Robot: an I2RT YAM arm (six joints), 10 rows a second.
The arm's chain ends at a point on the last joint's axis. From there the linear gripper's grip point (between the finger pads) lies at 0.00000 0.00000 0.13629 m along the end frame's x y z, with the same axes.
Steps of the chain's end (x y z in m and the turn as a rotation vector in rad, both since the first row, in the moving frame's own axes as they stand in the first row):
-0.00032, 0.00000, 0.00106, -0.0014, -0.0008, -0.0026
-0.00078, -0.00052, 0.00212, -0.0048, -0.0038, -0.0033
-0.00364, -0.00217, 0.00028, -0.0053, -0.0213, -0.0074
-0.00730, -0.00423, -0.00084, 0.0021, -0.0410, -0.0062
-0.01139, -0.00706, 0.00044, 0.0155, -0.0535, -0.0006
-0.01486, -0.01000, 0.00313, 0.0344, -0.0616, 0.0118
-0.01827, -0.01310, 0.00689, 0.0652, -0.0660, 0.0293
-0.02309, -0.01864, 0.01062, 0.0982, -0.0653, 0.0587
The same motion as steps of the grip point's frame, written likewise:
-0.00043, 0.00019, 0.00106, -0.0014, -0.0008, -0.0026
-0.00130, 0.00014, 0.00212, -0.0048, -0.0038, -0.0033
-0.00654, -0.00144, 0.00025, -0.0053, -0.0213, -0.0074
-0.01289, -0.00450, -0.00095, 0.0021, -0.0410, -0.0062
-0.01868, -0.00917, 0.00023, 0.0155, -0.0535, -0.0006
-0.02322, -0.01473, 0.00279, 0.0344, -0.0616, 0.0118
-0.02712, -0.02210, 0.00630, 0.0652, -0.0660, 0.0293
-0.03157, -0.03225, 0.00967, 0.0982, -0.0653, 0.0587

